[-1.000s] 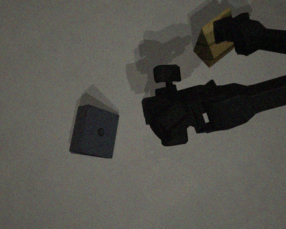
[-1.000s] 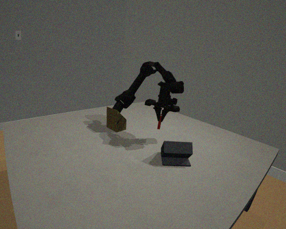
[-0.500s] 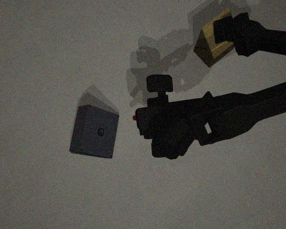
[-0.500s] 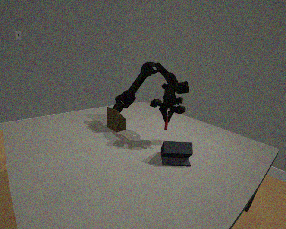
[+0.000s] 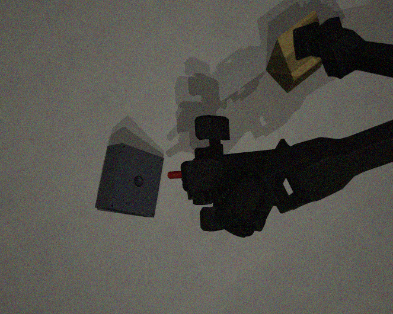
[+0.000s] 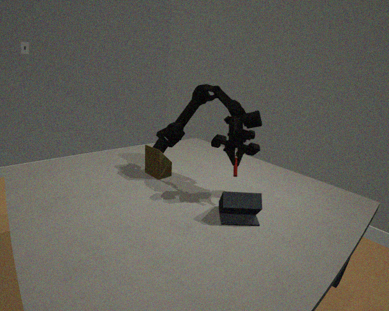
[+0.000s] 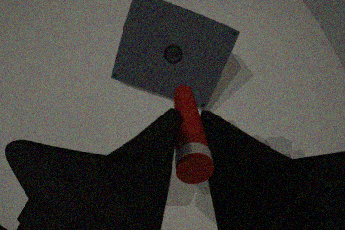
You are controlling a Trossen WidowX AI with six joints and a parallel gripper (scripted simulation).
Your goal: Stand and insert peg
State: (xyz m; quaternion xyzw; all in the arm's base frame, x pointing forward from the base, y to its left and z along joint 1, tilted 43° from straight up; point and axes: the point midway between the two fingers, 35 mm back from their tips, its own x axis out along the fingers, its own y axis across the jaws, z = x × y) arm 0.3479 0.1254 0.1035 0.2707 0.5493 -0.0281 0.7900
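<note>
My gripper tip is 100 mm short of the dark sloped panel, 100 mm above it and 60 mm to the left of it. Round my gripper tip: peg 10 mm to the left, 10 mm behind, 10 mm above.
</note>
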